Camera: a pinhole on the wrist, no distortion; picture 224 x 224 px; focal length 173.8 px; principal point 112.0 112.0 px. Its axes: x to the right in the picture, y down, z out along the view. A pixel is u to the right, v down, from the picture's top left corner.
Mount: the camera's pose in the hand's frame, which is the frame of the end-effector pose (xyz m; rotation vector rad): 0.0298 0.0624 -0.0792 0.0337 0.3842 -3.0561
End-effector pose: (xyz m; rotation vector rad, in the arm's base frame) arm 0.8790 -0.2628 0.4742 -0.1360 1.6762 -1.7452
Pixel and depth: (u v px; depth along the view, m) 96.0 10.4 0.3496
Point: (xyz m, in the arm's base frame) 1.0806 -0.5316 0.3463
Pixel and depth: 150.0 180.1 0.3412
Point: 0.9601 -0.4347 0.6654
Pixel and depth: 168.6 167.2 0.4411
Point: 1.0471 -0.4777 0.7386
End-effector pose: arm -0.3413 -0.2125 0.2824 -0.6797 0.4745 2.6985
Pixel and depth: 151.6 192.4 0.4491
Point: -0.3092 0.1191 0.5053
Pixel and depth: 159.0 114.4 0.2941
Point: -0.3695 -0.1286 0.4730
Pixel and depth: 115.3 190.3 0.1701
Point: -0.3715 -0.1318 0.3104
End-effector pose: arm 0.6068 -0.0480 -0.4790 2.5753 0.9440 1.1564
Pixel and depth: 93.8 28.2 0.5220
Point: 1.0765 -0.1017 -0.7085
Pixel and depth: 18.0 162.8 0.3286
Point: 0.8211 0.1816 -0.5414
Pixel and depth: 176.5 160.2 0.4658
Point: 0.6869 0.0485 -0.8686
